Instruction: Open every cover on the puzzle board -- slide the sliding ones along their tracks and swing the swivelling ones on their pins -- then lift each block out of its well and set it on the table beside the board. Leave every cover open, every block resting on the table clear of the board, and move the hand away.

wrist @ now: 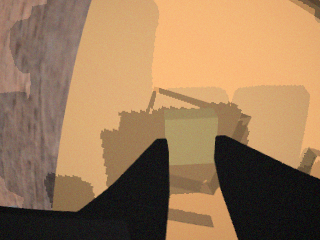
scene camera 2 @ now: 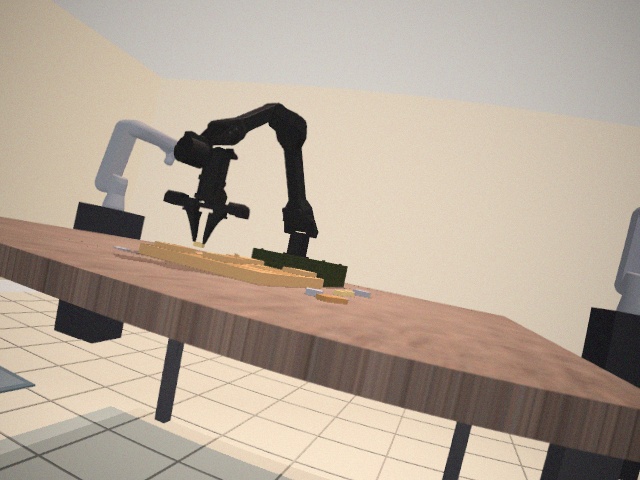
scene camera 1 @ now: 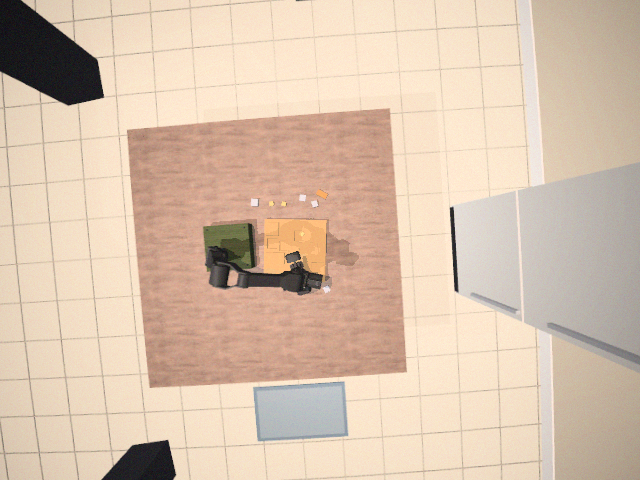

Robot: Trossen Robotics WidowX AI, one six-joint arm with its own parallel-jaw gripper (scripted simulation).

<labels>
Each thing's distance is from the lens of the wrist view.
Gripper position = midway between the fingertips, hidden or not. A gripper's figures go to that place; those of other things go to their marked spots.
gripper (wrist: 190, 147): 10 cm
puzzle board (wrist: 250, 69): 12 cm
</labels>
